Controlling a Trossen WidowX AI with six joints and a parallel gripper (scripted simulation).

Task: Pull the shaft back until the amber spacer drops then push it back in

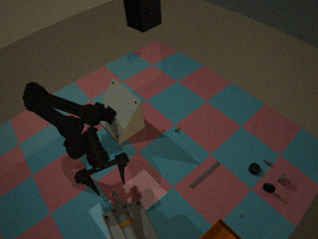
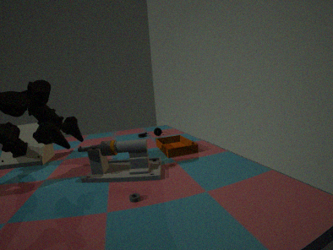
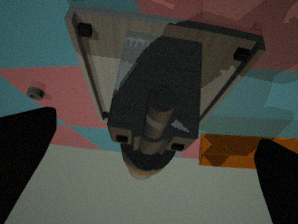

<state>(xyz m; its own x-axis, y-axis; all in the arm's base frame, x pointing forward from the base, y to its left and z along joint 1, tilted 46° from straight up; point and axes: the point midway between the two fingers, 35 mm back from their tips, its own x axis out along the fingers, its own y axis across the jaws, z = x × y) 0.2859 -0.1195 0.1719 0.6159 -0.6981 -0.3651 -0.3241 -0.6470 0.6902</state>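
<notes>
Now: the shaft 90 mm ahead of my gripper tip, 30 mm to the right of it and 20 mm below it. Round my gripper tip: orange tray: 370 mm ahead, 90 mm to the left, 90 mm below; grey bar: 310 mm to the left, 170 mm ahead, 100 mm below; amber spacer: 120 mm ahead, 40 mm to the right, 20 mm below.
</notes>
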